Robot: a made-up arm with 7 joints. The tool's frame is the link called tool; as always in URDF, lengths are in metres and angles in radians. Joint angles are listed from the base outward. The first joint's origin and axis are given. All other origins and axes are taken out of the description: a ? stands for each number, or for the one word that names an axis. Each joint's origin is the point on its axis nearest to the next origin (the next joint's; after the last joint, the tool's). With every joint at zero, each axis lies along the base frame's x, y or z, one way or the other. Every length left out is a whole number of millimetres.
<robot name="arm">
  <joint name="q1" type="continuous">
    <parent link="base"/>
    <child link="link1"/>
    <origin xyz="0 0 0.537"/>
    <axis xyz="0 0 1"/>
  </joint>
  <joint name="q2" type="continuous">
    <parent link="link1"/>
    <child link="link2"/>
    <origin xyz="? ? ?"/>
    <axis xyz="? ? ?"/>
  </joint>
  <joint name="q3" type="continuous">
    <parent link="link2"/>
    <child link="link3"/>
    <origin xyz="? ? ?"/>
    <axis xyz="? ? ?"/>
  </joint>
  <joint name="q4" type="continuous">
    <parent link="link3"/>
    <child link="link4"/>
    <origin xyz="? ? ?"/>
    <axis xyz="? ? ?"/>
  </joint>
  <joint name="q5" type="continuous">
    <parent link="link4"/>
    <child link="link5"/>
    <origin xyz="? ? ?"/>
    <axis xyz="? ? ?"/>
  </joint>
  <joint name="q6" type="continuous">
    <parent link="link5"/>
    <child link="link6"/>
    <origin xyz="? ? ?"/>
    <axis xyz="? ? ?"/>
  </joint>
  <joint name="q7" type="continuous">
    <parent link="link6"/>
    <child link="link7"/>
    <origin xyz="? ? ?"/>
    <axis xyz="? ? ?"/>
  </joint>
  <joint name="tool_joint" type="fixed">
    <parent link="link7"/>
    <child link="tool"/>
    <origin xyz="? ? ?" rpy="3.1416 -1.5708 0"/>
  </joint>
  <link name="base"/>
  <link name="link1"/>
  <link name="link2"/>
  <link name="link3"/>
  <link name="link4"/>
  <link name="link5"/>
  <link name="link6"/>
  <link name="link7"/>
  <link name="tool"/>
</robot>
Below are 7 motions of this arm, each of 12 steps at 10 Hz.
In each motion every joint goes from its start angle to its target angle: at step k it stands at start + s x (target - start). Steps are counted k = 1, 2, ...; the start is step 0. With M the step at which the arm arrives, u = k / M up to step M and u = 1 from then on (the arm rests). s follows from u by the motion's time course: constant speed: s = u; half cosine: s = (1 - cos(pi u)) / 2; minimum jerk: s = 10 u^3 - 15 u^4 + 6 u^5.
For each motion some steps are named. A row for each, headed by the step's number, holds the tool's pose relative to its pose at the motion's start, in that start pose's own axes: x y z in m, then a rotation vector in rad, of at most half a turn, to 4 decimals.
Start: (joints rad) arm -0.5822 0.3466 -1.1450 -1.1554 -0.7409 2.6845 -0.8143
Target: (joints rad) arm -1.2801 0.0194 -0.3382 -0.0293 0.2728 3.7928 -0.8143
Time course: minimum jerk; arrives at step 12
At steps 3, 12:
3: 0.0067 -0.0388 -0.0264 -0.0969 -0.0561 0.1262
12: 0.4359 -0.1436 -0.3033 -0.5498 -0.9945 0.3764

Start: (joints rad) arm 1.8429 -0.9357 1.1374 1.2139 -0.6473 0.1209 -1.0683
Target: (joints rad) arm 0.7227 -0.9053 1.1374 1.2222 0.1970 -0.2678 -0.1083
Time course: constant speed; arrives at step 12
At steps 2, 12:
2: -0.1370 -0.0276 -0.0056 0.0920 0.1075 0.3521
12: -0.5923 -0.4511 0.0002 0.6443 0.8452 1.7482

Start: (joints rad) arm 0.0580 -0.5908 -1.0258 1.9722 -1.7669 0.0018 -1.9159
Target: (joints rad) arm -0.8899 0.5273 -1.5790 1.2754 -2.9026 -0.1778 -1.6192
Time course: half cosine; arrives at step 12
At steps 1, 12:
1: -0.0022 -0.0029 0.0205 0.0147 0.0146 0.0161
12: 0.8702 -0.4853 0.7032 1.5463 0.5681 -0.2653

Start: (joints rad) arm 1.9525 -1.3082 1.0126 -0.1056 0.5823 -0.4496 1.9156
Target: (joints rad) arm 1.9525 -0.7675 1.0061 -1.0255 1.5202 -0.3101 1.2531
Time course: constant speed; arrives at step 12
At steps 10, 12:
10: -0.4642 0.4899 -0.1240 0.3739 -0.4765 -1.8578
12: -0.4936 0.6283 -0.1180 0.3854 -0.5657 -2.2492

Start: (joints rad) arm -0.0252 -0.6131 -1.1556 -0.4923 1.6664 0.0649 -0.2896
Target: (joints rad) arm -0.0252 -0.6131 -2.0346 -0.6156 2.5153 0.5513 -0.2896
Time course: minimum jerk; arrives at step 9
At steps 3, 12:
3: -0.0095 0.0022 0.0308 0.0140 0.0143 -0.0070
12: -0.1047 0.0547 0.1265 0.0300 0.0480 0.1455

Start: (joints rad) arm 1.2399 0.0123 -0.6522 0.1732 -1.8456 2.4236 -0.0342
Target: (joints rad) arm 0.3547 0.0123 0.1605 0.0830 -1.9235 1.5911 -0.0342
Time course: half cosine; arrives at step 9
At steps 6, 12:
6: -0.0257 0.0557 0.0168 0.0228 -0.6442 -0.1340
12: -0.0346 0.0776 0.0239 0.0125 -0.8582 -0.1798

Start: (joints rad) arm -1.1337 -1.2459 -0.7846 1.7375 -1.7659 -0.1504 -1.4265
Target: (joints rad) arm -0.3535 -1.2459 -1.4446 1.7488 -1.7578 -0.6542 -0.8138
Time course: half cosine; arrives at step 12
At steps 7, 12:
7: -0.1764 -0.2309 0.0172 0.6126 -0.3203 0.7427
12: -0.2384 -0.4324 0.0094 0.9728 -0.4819 1.1887

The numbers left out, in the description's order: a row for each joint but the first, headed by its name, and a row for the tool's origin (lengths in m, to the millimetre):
q2: xyz 0 -0.077 0, axis 0 -1 0
q3: xyz 0 0 0.494, axis 0 0 1
q4: xyz 0.031 0.063 0, axis 0 1 0
q5: xyz -0.012 0 0.393, axis 0 0 1
q6: xyz 0 -0.093 0, axis 0 -1 0
q7: xyz 0.01 0 0.075, axis 1 0 0
tool: xyz 0 0 0

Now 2 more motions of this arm.
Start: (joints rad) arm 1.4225 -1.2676 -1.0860 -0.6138 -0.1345 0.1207 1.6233
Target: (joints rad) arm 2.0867 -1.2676 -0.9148 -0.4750 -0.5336 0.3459 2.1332
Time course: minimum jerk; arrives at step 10
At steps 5, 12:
5: -0.0529 -0.0936 -0.2248 0.3081 -0.0958 0.2755
12: -0.0730 -0.1242 -0.4732 0.5855 -0.2752 0.5450

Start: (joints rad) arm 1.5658 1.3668 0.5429 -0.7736 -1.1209 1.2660 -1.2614
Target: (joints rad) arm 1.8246 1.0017 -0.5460 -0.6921 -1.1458 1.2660 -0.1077
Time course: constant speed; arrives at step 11
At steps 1, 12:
1: 0.0213 -0.0142 -0.0070 -0.0192 0.0181 0.0025
12: 0.1993 -0.3427 -0.1522 0.0865 0.3548 0.0827

